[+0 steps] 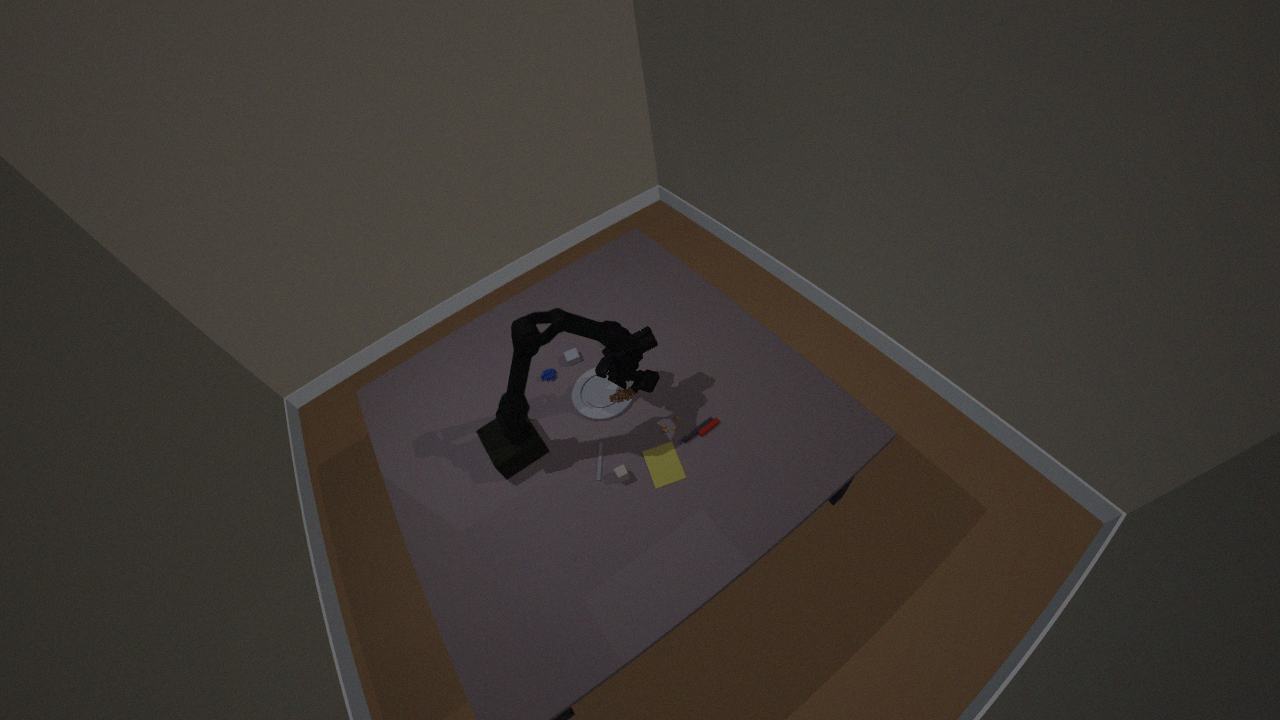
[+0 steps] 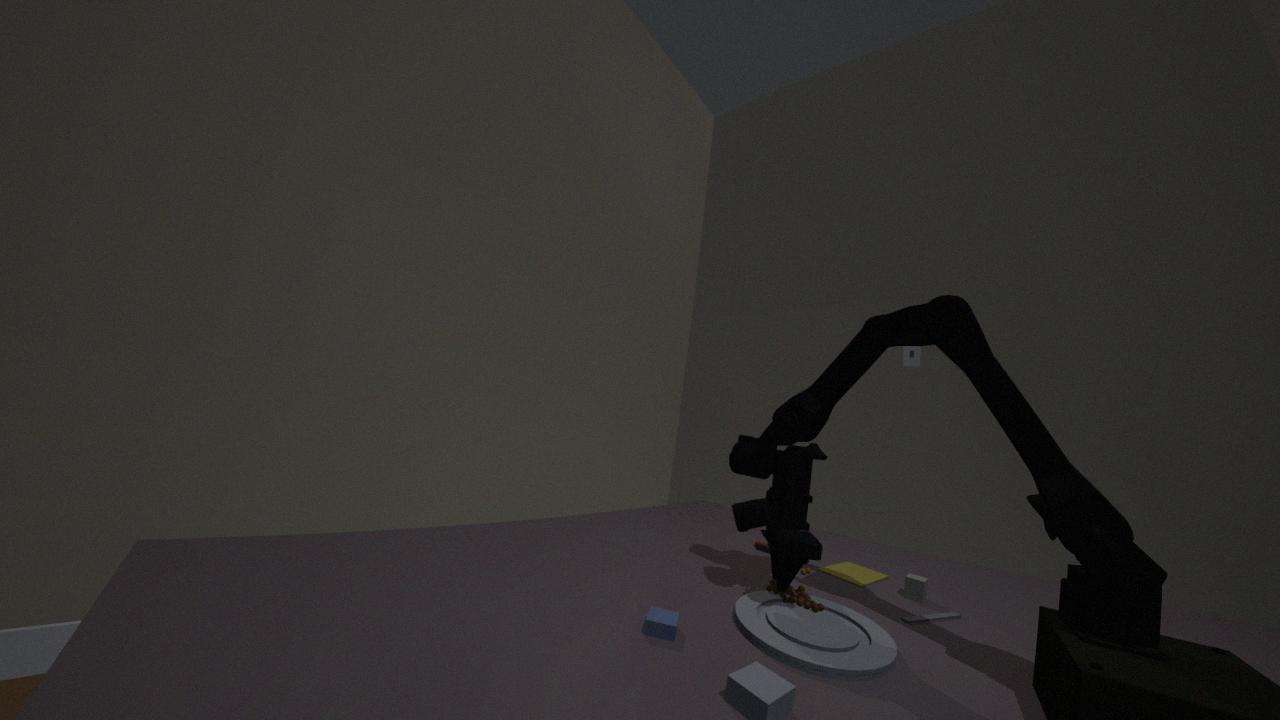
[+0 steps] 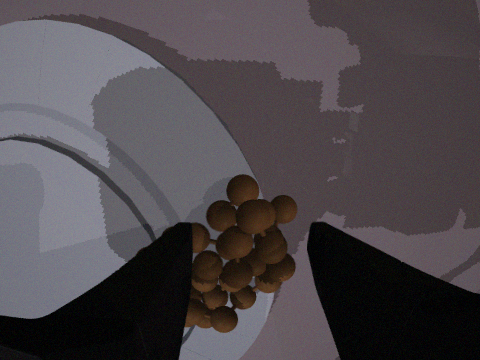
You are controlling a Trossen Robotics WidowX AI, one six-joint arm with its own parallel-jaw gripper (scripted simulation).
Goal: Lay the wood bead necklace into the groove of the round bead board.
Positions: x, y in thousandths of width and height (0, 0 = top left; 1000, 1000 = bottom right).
Labels:
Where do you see a round bead board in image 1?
At 467, 547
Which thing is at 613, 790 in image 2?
My gripper.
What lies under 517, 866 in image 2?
A blue block.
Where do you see a yellow pad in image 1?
519, 647

